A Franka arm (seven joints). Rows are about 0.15 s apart.
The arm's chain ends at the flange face. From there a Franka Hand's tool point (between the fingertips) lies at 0.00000 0.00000 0.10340 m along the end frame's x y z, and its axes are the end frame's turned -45 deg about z.
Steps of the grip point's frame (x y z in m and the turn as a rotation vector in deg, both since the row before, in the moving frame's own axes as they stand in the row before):
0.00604, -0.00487, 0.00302, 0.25, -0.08, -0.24
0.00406, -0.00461, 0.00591, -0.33, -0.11, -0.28
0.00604, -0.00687, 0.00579, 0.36, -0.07, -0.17
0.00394, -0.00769, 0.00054, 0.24, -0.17, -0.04
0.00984, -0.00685, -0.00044, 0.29, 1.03, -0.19
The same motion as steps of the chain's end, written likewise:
0.00125, -0.00750, 0.00302, 0.12, -0.23, -0.24
-0.00067, -0.00669, 0.00591, -0.31, 0.16, -0.28
-0.00004, -0.00876, 0.00579, 0.21, -0.30, -0.17
-0.00213, -0.00813, 0.00054, 0.05, -0.29, -0.04
0.00117, -0.01012, -0.00042, 0.93, 0.52, -0.19

